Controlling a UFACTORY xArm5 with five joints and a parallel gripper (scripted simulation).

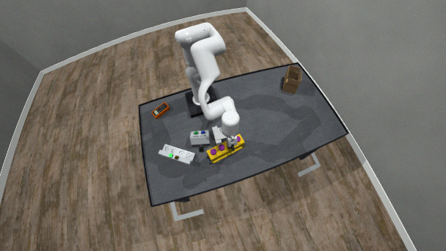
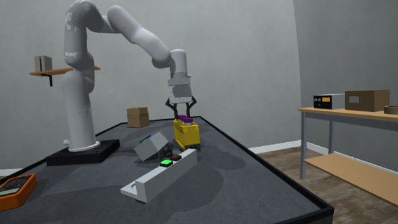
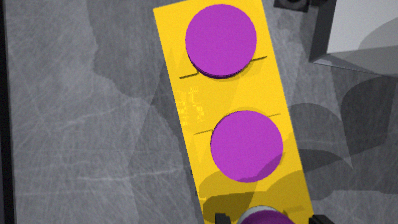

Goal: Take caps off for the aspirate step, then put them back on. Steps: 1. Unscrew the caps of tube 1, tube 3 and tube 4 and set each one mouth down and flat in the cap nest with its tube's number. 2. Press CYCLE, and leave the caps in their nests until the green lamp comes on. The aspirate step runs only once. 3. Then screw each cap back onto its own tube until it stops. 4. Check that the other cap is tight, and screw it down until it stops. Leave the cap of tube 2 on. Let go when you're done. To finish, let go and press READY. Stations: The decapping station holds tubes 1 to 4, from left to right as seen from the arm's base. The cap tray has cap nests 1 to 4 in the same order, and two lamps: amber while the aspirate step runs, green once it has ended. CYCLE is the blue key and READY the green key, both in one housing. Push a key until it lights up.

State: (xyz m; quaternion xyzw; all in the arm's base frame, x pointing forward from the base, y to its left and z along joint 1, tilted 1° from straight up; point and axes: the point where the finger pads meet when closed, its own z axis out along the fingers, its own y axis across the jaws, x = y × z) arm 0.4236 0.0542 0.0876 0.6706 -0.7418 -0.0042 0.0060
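The green key is 16 cm behind my hand, 16 cm to the right of it and 6 cm below it. Also, from my hand: table edge 21 cm ahead, 15 cm to the left, 12 cm below; blue key 14 cm behind, 12 cm to the right, 6 cm below; grey key housing 13 cm behind, 14 cm to the right, 7 cm below.
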